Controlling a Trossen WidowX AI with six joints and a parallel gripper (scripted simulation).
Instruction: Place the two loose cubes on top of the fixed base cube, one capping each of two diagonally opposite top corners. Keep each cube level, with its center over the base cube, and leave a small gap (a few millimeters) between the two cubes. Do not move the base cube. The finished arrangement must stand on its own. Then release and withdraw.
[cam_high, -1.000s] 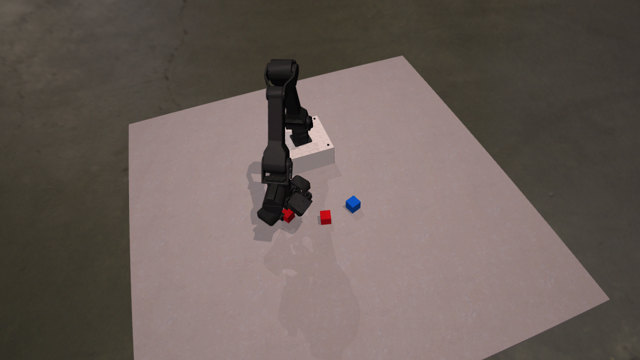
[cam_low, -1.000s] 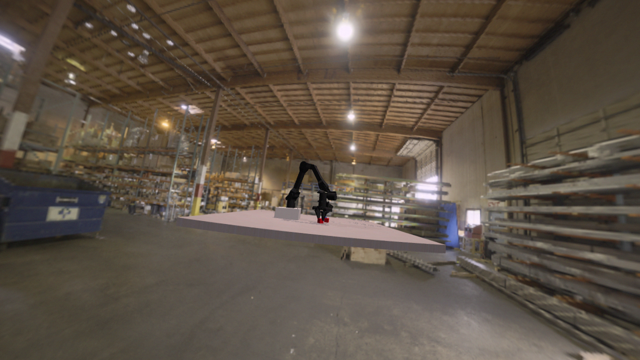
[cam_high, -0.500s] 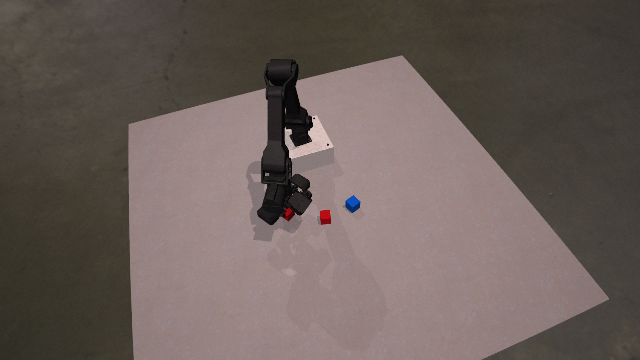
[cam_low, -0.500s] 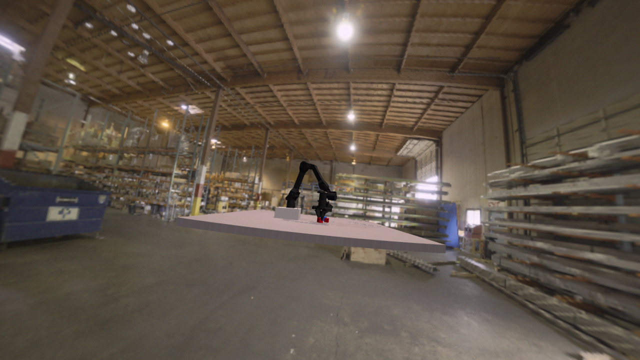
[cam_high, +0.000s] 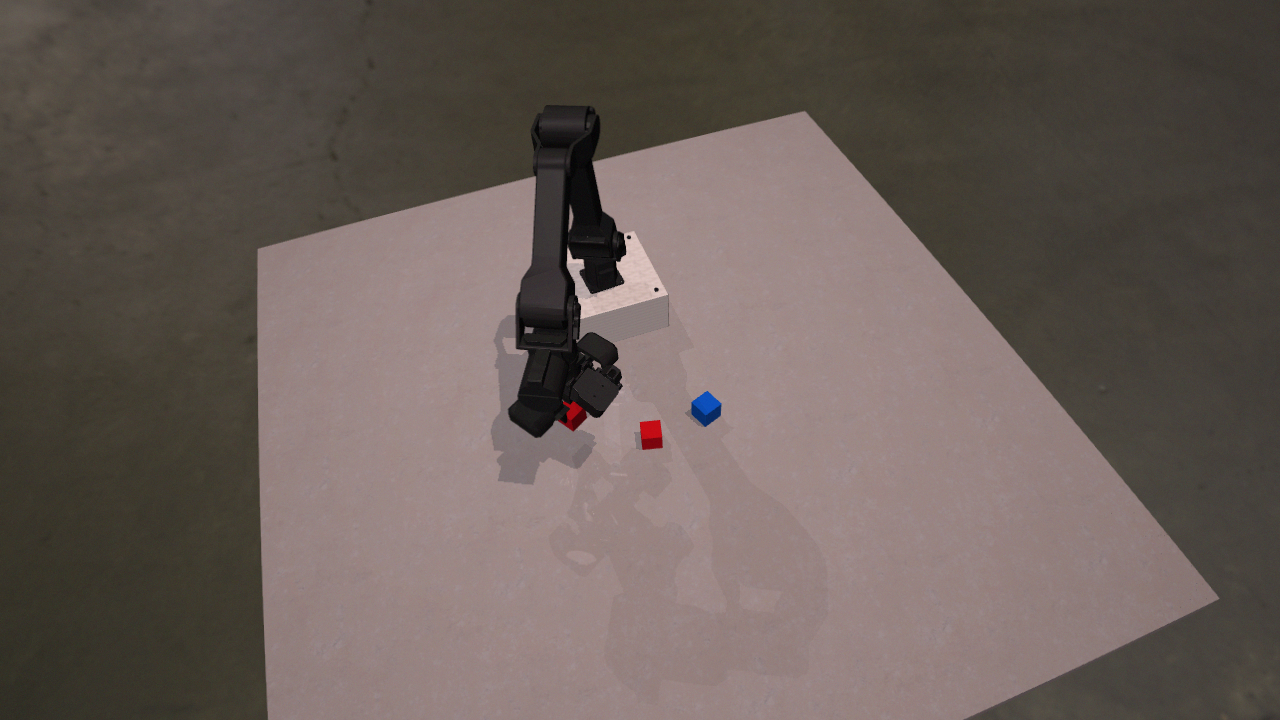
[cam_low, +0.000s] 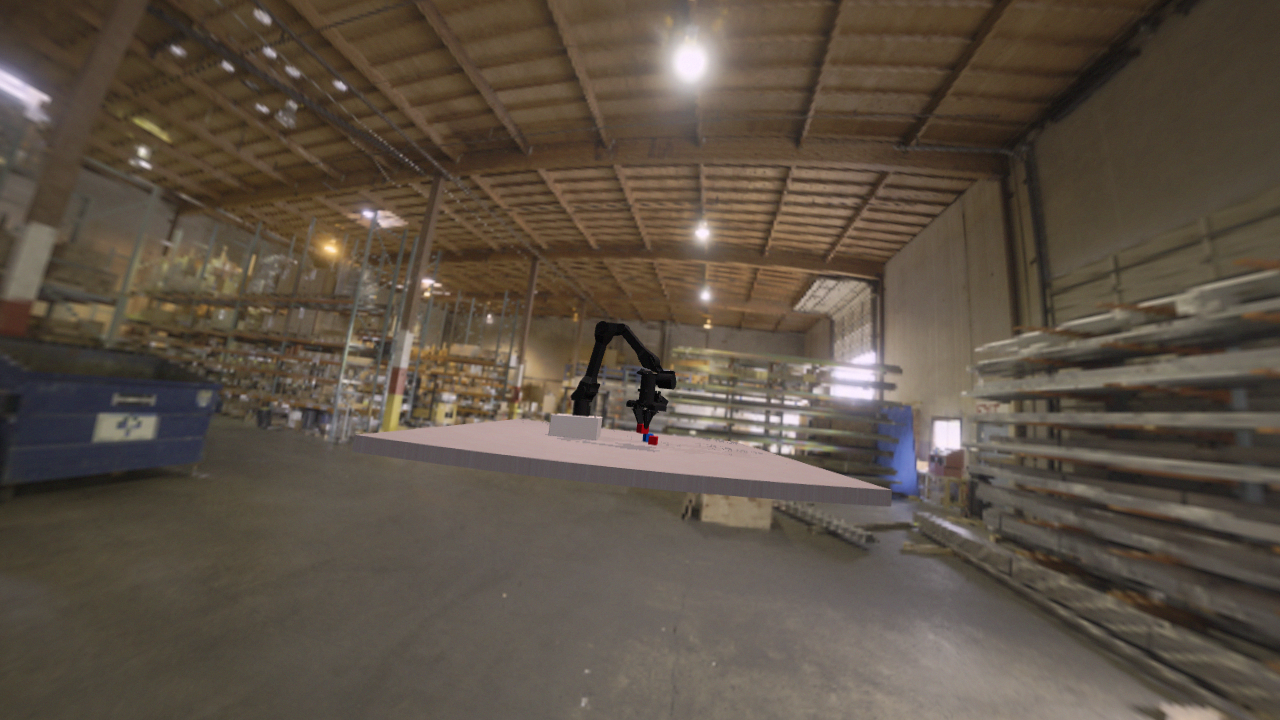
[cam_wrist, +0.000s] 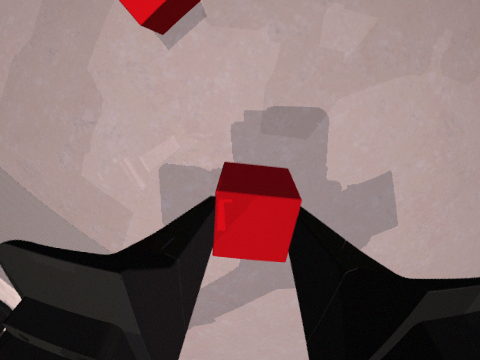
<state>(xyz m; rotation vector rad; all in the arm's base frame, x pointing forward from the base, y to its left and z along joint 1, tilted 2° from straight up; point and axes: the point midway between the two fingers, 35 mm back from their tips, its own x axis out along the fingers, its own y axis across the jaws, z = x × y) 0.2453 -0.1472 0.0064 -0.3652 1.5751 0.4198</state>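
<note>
The blue cube is 50 mm ahead of my gripper tip, 210 mm to the left of it and 50 mm below it. Round my gripper tip: red cube: right at my gripper tip.
</note>
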